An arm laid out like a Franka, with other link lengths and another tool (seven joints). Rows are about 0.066 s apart.
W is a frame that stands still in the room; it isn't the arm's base.
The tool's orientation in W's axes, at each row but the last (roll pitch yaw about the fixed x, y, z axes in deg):
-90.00, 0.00, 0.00
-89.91, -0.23, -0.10
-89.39, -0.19, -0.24
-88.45, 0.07, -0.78
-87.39, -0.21, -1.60
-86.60, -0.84, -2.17
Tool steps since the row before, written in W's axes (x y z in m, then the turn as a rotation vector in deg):
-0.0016, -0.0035, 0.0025, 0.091, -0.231, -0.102
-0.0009, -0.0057, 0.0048, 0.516, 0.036, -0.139
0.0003, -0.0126, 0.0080, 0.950, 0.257, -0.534
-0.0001, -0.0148, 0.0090, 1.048, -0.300, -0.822
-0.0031, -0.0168, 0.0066, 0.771, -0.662, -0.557
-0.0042, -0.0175, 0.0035, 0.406, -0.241, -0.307
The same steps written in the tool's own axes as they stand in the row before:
-0.0016, -0.0025, -0.0035, 0.091, 0.102, -0.231
-0.0009, -0.0048, -0.0057, 0.515, 0.141, 0.037
0.0004, -0.0081, -0.0125, 0.947, 0.540, 0.255
0.0001, -0.0094, -0.0146, 1.053, 0.813, -0.308
-0.0026, -0.0074, -0.0166, 0.787, 0.530, -0.665
-0.0035, -0.0046, -0.0174, 0.410, 0.299, -0.244

